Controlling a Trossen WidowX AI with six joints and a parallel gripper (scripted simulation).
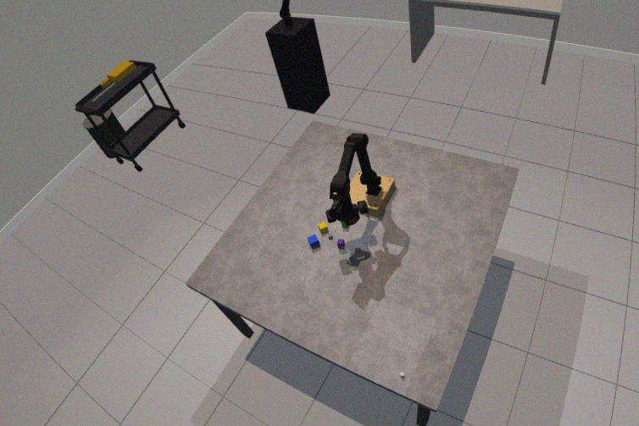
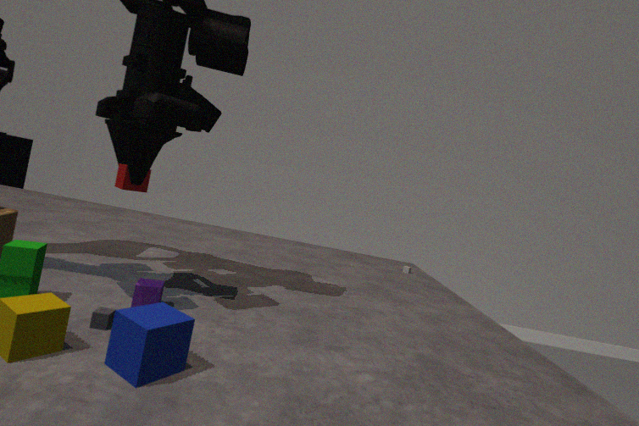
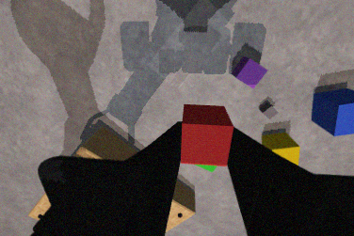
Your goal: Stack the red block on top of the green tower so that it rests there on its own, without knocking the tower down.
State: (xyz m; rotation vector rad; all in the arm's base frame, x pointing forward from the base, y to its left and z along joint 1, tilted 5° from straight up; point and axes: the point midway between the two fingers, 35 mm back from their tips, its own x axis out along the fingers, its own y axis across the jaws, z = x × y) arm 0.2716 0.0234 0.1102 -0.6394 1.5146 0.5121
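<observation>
Right now my gripper tip is 120 mm above the small dark piece, 100 mm to the left of it and 40 mm short of it. Also, from my gripper tip: small purple block 120 mm below, 60 mm ahead, 30 mm to the right; red block 10 mm above; yellow block 160 mm to the right, 110 mm below, 20 mm ahead.
</observation>
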